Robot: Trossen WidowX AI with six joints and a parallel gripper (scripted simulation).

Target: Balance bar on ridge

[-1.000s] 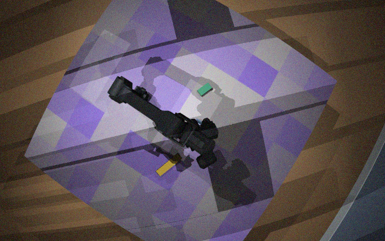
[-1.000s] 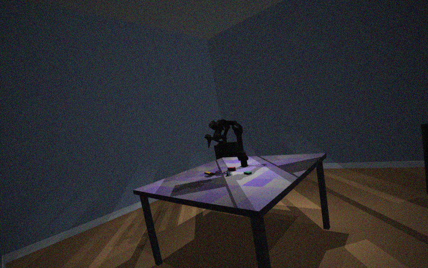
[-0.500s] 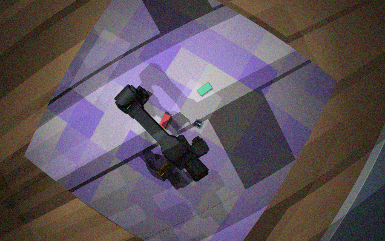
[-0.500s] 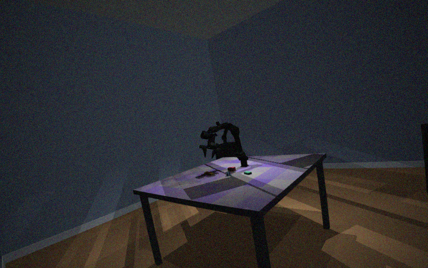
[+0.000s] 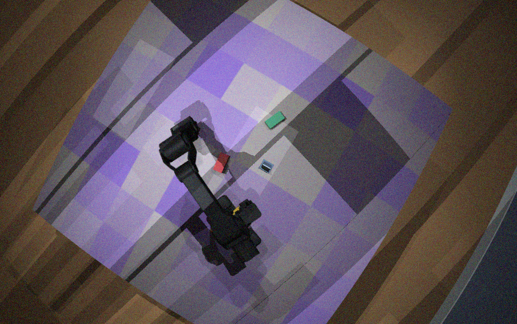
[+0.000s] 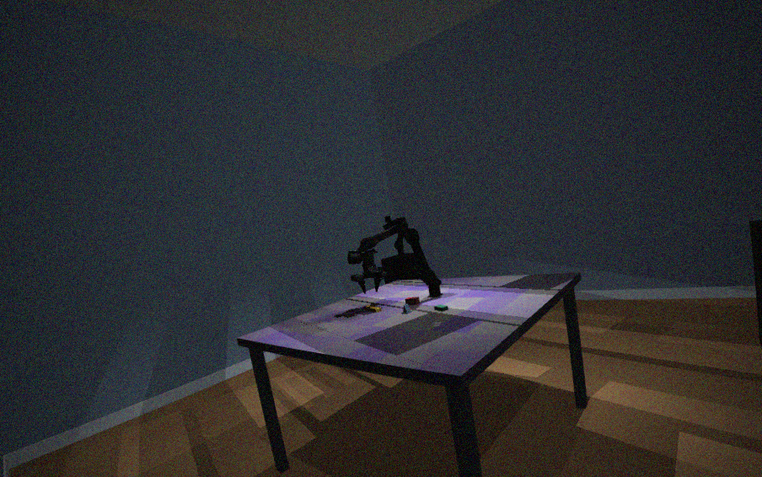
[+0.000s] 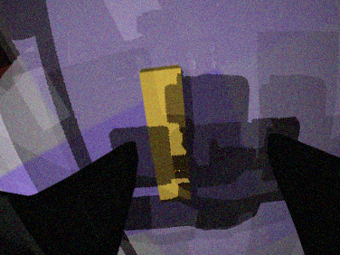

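Now: gripper tip 9 cm above the yellow bar, 4 cm to the left of it and 3 cm past it. Round my gripper tip: red block: 16 cm behind, 13 cm to the left, 9 cm below; then green block: 36 cm to the left, 9 cm below, 8 cm behind.
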